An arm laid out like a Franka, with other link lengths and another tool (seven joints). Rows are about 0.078 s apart.
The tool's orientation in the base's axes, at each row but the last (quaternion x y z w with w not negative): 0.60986 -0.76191 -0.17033 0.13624; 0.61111 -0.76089 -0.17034 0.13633; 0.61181 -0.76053 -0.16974 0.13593; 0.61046 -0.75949 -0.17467 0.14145; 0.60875 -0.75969 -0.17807 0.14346
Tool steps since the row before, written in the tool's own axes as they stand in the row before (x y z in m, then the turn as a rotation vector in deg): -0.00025 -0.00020 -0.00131 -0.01 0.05 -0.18; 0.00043 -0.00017 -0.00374 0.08 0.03 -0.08; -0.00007 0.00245 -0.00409 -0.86 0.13 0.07; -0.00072 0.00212 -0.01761 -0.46 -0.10 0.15; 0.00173 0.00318 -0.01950 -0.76 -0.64 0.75
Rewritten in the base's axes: 0.00078 0.00008 0.00110 0.03 0.00 0.18; 0.00161 -0.00080 0.00331 -0.01 -0.08 0.09; -0.00046 0.00017 0.00474 0.04 0.87 -0.01; 0.00583 -0.00052 0.01676 0.12 0.44 -0.18; 0.00532 -0.00294 0.01888 0.40 0.69 -0.96
